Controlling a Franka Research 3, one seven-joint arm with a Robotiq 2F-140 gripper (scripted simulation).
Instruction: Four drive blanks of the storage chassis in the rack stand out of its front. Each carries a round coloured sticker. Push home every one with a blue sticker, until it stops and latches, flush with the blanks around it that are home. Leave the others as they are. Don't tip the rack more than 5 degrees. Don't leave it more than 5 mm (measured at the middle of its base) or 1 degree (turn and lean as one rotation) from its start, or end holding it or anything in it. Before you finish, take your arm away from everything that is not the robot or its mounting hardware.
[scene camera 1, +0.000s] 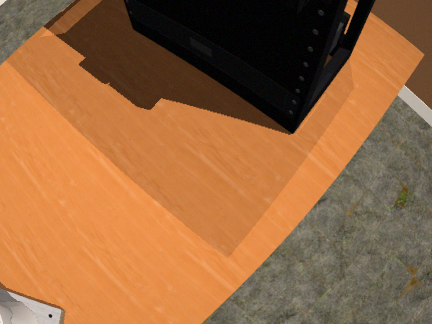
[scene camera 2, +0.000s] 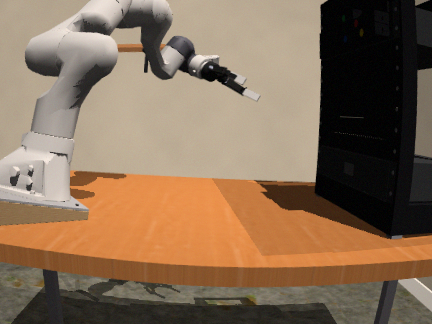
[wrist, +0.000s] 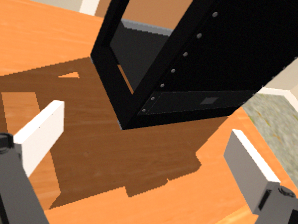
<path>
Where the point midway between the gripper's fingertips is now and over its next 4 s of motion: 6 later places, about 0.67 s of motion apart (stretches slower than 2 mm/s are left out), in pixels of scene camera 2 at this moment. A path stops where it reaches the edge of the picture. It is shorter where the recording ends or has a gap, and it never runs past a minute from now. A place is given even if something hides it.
My gripper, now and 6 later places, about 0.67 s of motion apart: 252, 90; 254, 88; 258, 85; 263, 75; 267, 57; 276, 30; 296, 2
</path>
